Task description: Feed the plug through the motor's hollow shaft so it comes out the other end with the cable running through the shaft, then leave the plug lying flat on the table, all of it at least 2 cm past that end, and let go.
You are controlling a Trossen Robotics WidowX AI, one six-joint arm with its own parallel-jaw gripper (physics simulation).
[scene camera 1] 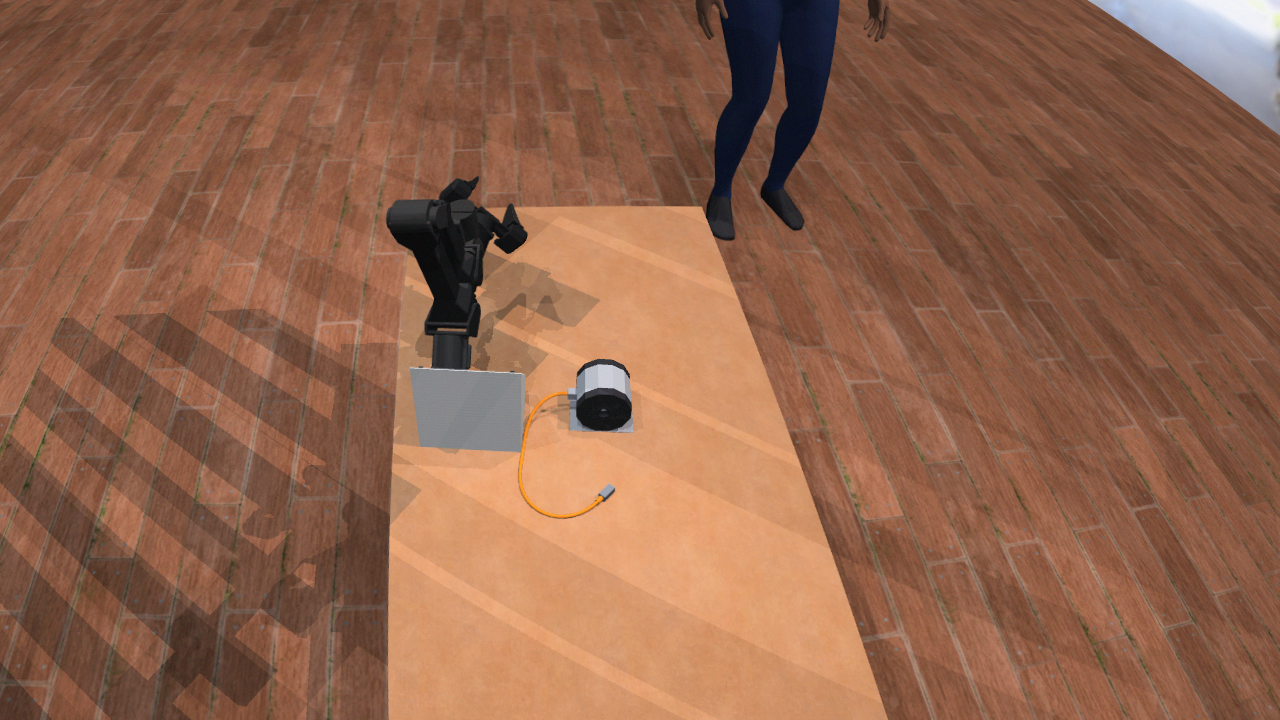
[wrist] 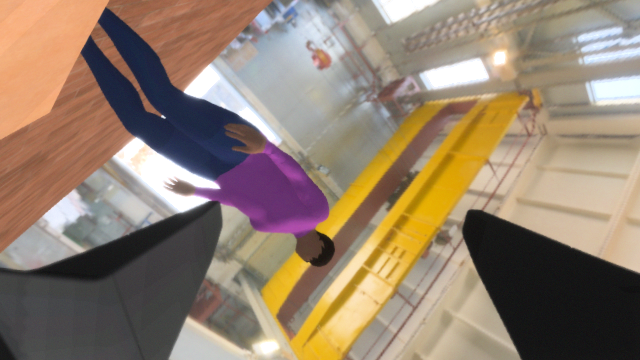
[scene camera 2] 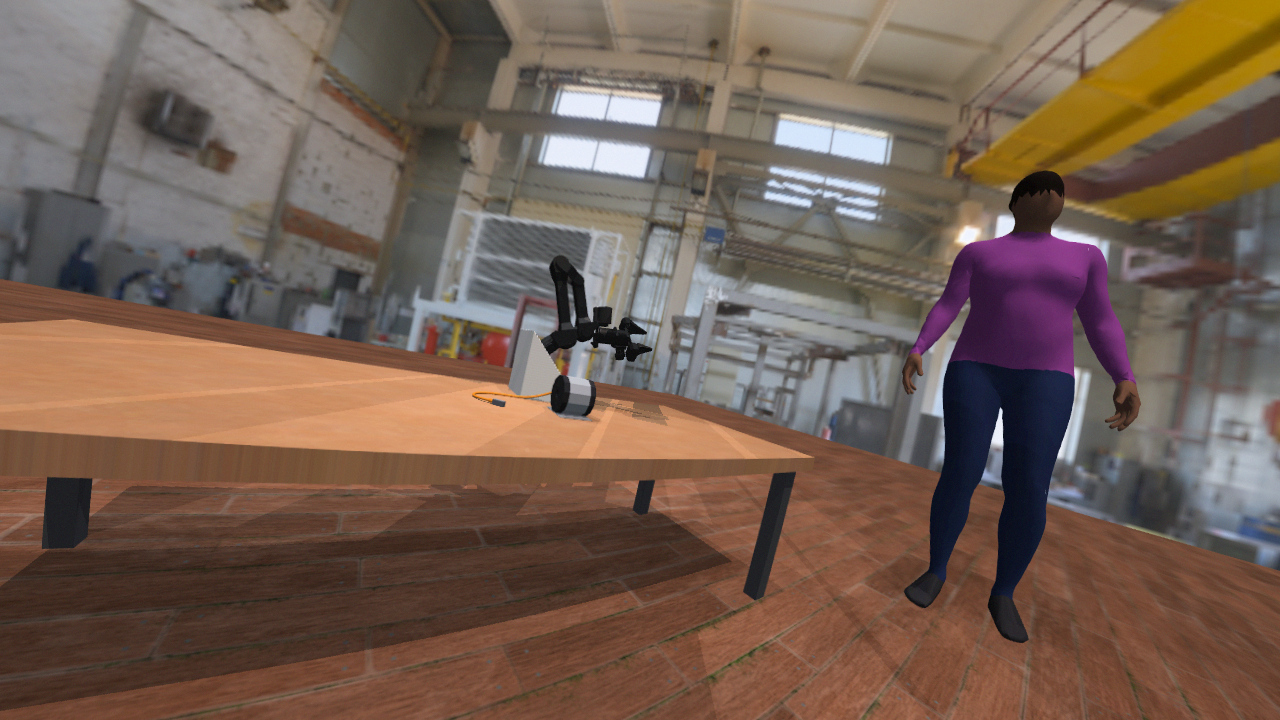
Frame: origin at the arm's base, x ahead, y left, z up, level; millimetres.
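Seen in the pictures: gripper, fingertip midpoint: (scene camera 1: 494, 190) (wrist: 345, 217) (scene camera 2: 649, 341); arm's base, link origin: (scene camera 1: 449, 370) (scene camera 2: 538, 351).
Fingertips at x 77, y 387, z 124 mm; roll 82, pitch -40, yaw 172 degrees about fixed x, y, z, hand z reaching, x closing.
Note:
Offsets run from my fingertips to a thing's middle. "*": to the spot under its first point. Level surfaces: height alone.
The motor @[214 mm down, 202 mm ahead, 368 mm right] (scene camera 1: 604, 379) (scene camera 2: 580, 395), a light grey drum with black ends, stands on a small grey base. Its near end, with the shaft opening @[* 223 mm down, 202 mm ahead, 403 mm right] (scene camera 1: 603, 412) at the centre, faces the front in scene camera 1. The orange cable (scene camera 1: 520, 465) (scene camera 2: 519, 395) leaves a small block on the motor's left side and curves forward to the grey plug @[258 mm down, 194 mm ahead, 561 mm right] (scene camera 1: 606, 492) (scene camera 2: 498, 403). The plug lies on the table in front of the motor, apart from it. My gripper (scene camera 1: 494, 194) (scene camera 2: 646, 339) (wrist: 345, 217) is open and empty, raised beyond the motor, far from the plug.
A grey upright panel (scene camera 1: 469, 410) (scene camera 2: 534, 362) stands on the table @[265 mm down] (scene camera 1: 626, 608) (scene camera 2: 268, 376) between the arm's base and the near part of the table, left of the motor. A person (scene camera 1: 778, 80) (scene camera 2: 1020, 304) (wrist: 275, 190) stands on the floor beyond the table's far right corner.

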